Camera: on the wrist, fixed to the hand. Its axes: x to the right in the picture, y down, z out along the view.
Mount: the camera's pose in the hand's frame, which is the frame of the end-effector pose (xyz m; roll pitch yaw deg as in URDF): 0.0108 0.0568 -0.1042 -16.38 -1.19 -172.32
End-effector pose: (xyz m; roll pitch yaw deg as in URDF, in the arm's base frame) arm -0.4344 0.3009 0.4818 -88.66 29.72 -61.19
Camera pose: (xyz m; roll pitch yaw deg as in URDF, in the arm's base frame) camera -0.5341 0.2688 0.4250 73.07 -37.42 117.54
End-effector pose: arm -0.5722 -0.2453 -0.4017 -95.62 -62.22 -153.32
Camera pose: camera -0.6624 -0.1683 -0.4137 76.46 54.65 23.34
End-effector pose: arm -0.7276 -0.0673 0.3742 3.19 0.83 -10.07
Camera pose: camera -0.7075 -0.0074 0.2732 -19.65 -1.58 177.67
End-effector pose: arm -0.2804 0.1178 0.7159 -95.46 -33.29 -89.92
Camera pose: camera -0.3895 0.0830 0.6829 78.11 25.74 87.96
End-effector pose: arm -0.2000 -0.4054 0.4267 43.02 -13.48 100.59
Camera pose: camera -0.3142 -0.4072 0.3928 -57.50 17.75 -72.67
